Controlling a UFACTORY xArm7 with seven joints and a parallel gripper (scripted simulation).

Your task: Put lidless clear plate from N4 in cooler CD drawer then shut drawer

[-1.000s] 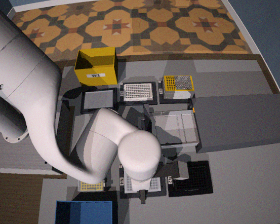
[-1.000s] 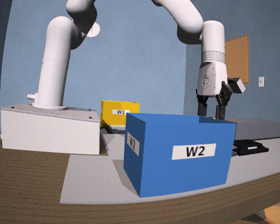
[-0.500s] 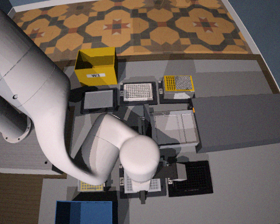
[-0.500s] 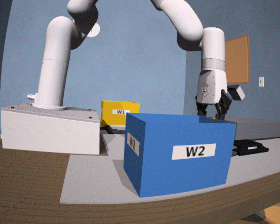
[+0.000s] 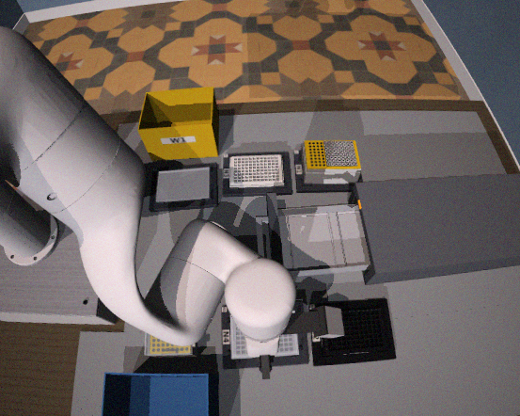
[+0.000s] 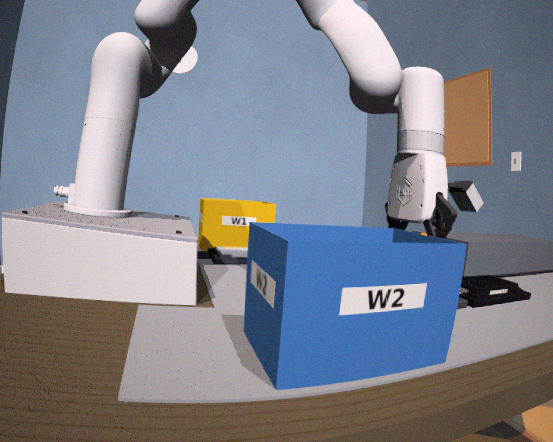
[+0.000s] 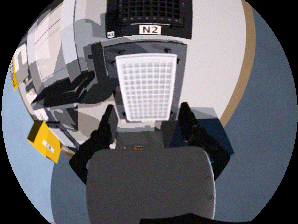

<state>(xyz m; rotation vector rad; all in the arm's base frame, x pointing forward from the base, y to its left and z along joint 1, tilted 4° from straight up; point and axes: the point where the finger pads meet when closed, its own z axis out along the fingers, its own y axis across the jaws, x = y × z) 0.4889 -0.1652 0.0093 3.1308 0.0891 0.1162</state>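
My hand is 50 mm above the clear plate. Round my hand: blue bin W2: 170 mm behind, 150 mm to the right, 30 mm below; cooler drawer: 140 mm ahead, 190 mm to the left, 50 mm below; black plate: 170 mm ahead, 50 mm below.
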